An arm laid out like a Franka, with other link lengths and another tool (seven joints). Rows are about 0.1 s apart.
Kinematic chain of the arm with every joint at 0, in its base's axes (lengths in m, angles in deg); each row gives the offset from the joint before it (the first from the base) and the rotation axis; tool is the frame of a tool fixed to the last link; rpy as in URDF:
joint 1: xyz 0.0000 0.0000 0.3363 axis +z
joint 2: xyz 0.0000 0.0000 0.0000 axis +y
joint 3: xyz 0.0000 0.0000 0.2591 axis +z
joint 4: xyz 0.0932 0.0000 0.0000 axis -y
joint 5: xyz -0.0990 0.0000 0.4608 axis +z
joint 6: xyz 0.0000 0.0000 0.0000 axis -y
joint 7: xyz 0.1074 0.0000 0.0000 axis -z
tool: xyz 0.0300 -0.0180 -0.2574 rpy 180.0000 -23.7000 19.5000
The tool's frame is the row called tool.
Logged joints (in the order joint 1, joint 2, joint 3, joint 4, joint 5, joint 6, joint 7), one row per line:
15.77, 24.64, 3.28, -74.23, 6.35, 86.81, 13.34
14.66, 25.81, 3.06, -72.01, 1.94, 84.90, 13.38
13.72, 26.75, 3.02, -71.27, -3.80, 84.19, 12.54
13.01, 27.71, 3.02, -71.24, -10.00, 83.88, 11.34
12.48, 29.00, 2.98, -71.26, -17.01, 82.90, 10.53
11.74, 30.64, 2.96, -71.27, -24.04, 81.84, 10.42
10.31, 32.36, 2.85, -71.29, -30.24, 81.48, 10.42
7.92, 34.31, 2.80, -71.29, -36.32, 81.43, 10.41
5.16, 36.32, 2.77, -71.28, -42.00, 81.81, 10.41
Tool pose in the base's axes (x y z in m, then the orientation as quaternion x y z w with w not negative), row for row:
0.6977, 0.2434, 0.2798, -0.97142, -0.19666, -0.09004, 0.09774
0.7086, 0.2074, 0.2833, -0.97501, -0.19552, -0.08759, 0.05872
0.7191, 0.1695, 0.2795, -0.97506, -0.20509, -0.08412, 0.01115
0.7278, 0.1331, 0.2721, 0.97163, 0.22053, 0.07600, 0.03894
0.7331, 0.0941, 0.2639, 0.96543, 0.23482, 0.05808, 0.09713
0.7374, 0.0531, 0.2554, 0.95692, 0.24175, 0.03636, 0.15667
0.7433, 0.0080, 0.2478, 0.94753, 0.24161, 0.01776, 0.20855
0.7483, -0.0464, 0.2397, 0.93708, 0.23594, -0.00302, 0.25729
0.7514, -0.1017, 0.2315, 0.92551, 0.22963, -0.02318, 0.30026
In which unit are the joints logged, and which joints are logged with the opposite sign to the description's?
The joints are logged in degrees. Opposite sign: none.
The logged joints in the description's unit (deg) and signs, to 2 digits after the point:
15.77, 24.64, 3.28, -74.23, 6.35, 86.81, 13.34
14.66, 25.81, 3.06, -72.01, 1.94, 84.90, 13.38
13.72, 26.75, 3.02, -71.27, -3.80, 84.19, 12.54
13.01, 27.71, 3.02, -71.24, -10.00, 83.88, 11.34
12.48, 29.00, 2.98, -71.26, -17.01, 82.90, 10.53
11.74, 30.64, 2.96, -71.27, -24.04, 81.84, 10.42
10.31, 32.36, 2.85, -71.29, -30.24, 81.48, 10.42
7.92, 34.31, 2.80, -71.29, -36.32, 81.43, 10.41
5.16, 36.32, 2.77, -71.28, -42.00, 81.81, 10.41

